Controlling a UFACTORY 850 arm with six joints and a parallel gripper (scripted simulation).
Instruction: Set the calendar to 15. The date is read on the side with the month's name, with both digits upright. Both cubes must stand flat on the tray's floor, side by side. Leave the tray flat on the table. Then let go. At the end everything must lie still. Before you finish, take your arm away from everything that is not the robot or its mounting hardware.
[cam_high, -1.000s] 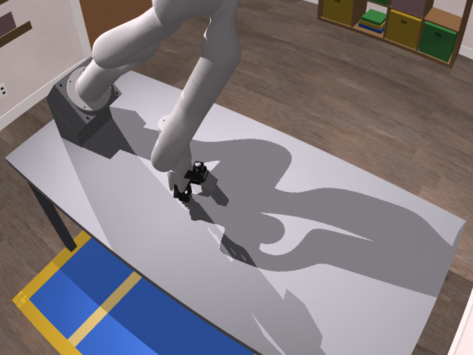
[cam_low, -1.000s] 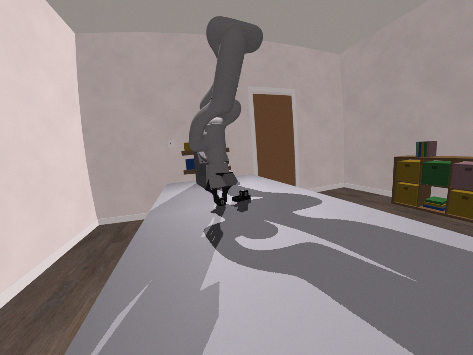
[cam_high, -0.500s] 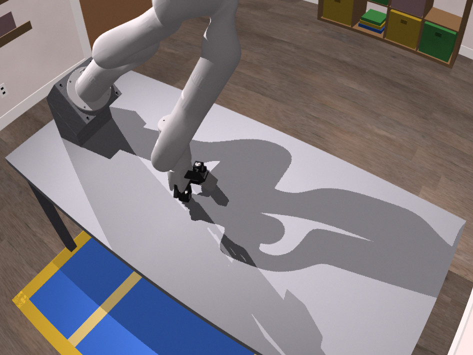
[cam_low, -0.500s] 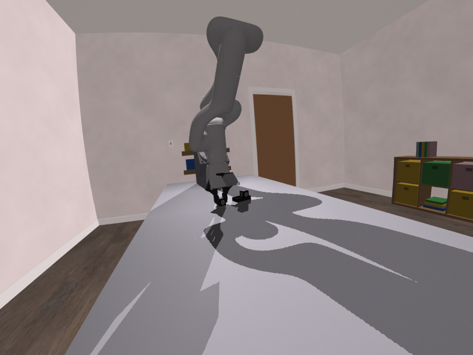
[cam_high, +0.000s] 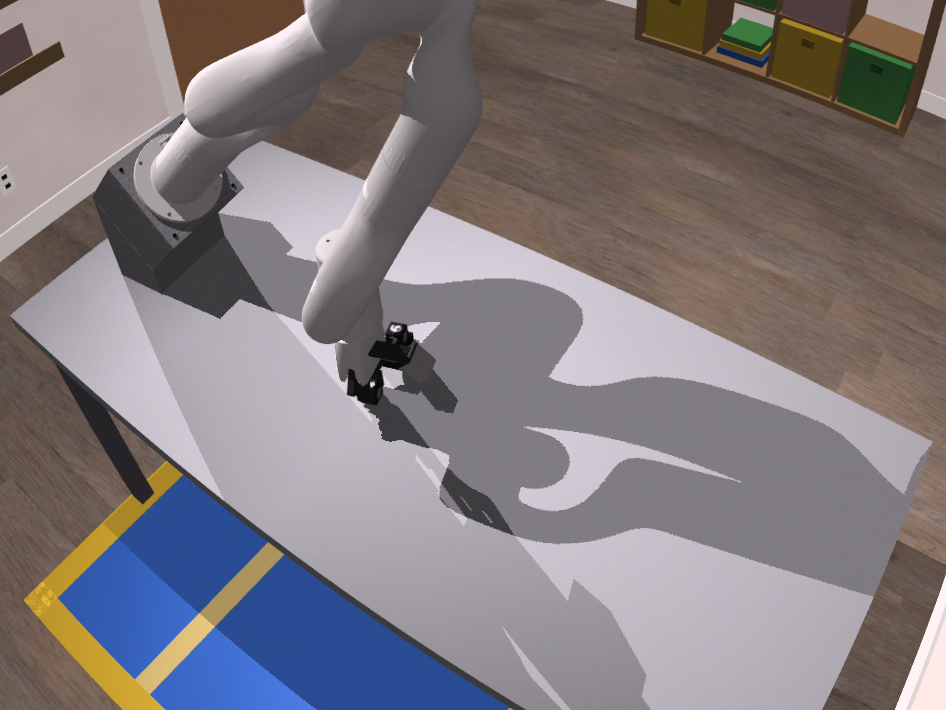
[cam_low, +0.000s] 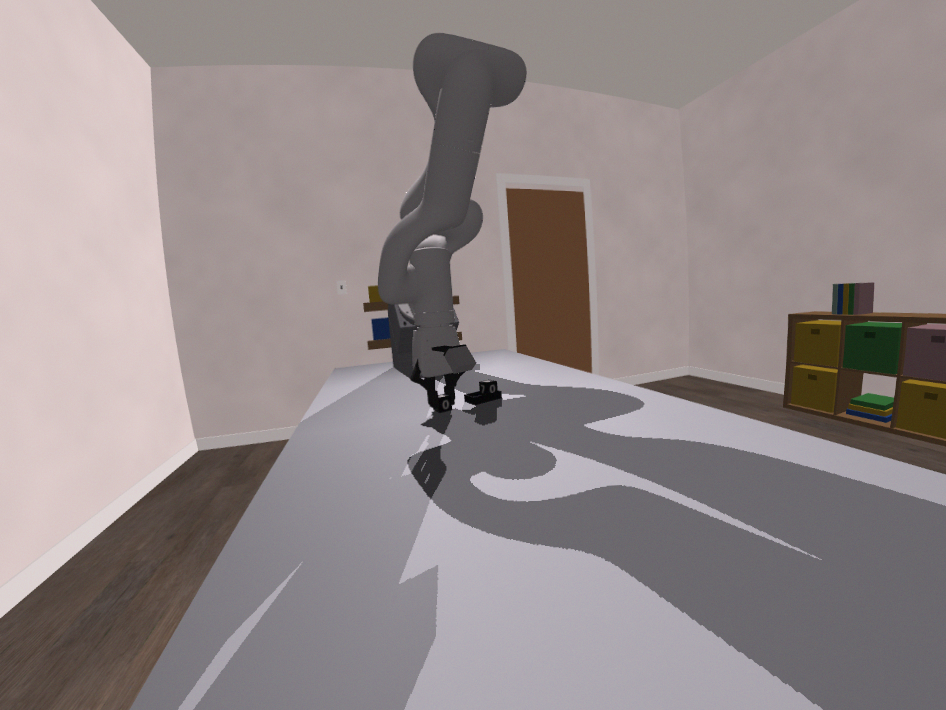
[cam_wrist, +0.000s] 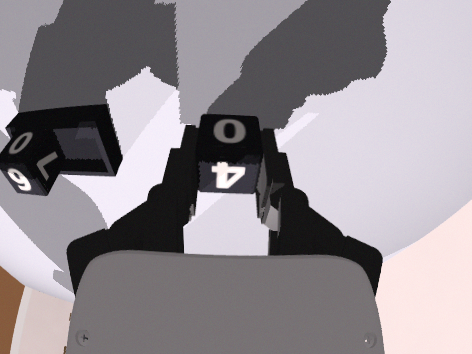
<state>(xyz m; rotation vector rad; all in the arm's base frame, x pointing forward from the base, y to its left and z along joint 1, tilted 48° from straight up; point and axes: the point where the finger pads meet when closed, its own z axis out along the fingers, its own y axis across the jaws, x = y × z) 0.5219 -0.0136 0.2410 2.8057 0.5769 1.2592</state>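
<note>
My gripper is now 10 mm above the black number cube. The rest, counted from my hand: black tray 100 mm to the left, 50 mm behind, 20 mm below.
</note>
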